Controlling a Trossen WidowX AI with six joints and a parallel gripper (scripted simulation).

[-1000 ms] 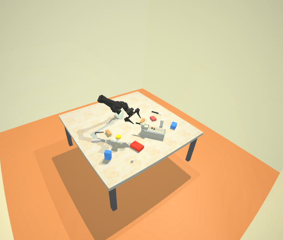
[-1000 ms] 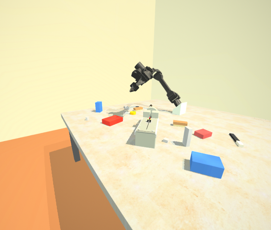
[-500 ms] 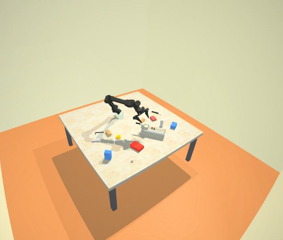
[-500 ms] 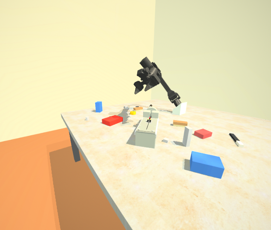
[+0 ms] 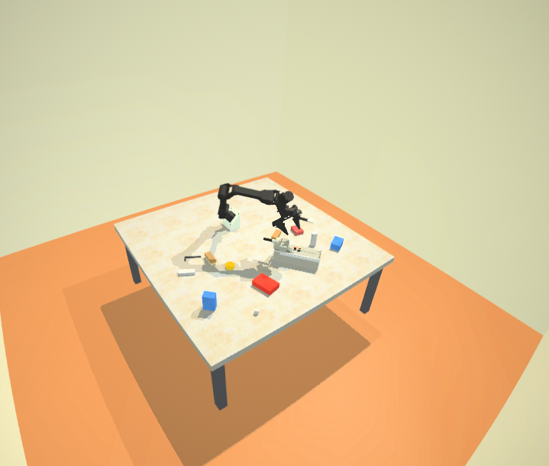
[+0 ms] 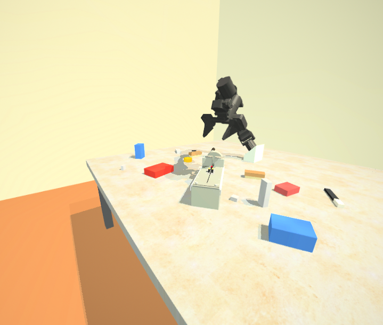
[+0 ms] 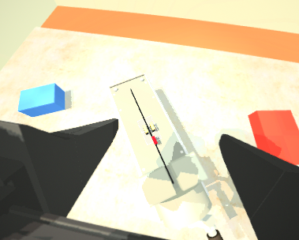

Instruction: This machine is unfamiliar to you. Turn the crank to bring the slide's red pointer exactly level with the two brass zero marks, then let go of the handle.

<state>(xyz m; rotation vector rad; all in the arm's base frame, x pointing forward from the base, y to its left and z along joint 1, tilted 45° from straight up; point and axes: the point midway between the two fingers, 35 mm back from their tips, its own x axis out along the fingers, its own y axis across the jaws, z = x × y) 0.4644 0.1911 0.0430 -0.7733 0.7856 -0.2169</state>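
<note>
Right now my gripper tip is 11 cm above the red pointer, 1 cm to the right of it and 1 cm short of it. Round my gripper tip: brown crank handle (11 cm behind, 10 cm to the right, 8 cm below); then crank (10 cm behind, 9 cm below, 8 cm to the right); then small red block (22 cm to the left, 20 cm behind, 18 cm below).
</note>
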